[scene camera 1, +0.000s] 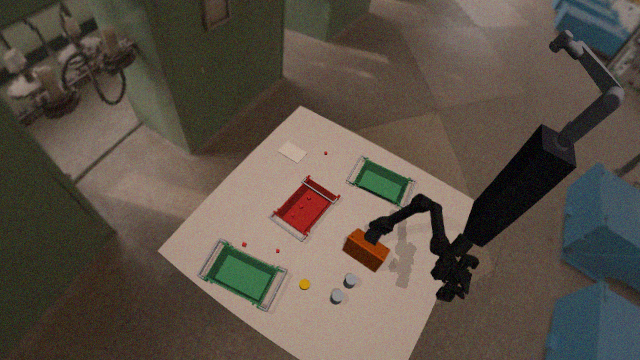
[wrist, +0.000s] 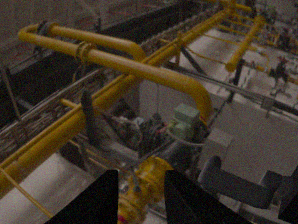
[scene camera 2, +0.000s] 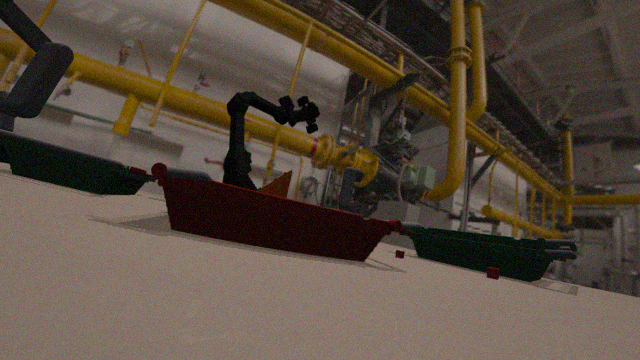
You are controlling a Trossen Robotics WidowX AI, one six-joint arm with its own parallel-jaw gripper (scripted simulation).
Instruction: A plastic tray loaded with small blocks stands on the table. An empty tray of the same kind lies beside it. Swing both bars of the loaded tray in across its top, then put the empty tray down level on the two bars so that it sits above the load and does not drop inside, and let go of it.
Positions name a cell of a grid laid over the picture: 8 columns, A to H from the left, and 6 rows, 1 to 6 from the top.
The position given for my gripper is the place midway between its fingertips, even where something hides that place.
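Note:
Through scene camera 1 I see my gripper (scene camera 1: F5), together with a green tray (scene camera 1: E4). In the wrist view I see my gripper (wrist: D5) again, but the tray is out of frame in the wrist view.

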